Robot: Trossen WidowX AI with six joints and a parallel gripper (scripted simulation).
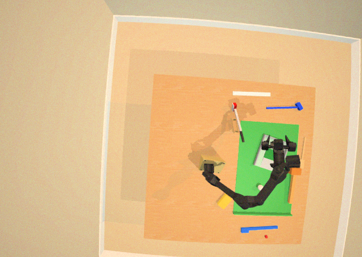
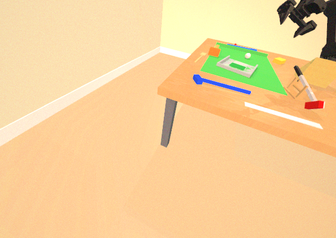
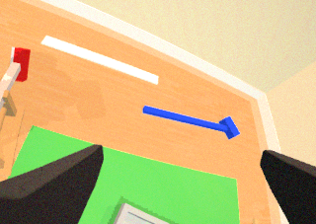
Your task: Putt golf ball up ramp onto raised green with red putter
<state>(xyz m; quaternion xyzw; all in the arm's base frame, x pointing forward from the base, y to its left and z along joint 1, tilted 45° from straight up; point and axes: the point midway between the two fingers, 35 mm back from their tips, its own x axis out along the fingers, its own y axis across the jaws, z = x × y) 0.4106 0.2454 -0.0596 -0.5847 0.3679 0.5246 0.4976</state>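
Now: the wooden rack 180 mm behind my gripper tip, 50 mm to the left of it and 230 mm below it. Round my gripper tip: white golf ball (30 mm ahead, 430 mm to the right, 240 mm below); then white strip (60 mm behind, 300 mm to the left, 260 mm below); then blue putter (210 mm ahead, 200 mm to the left, 250 mm below).
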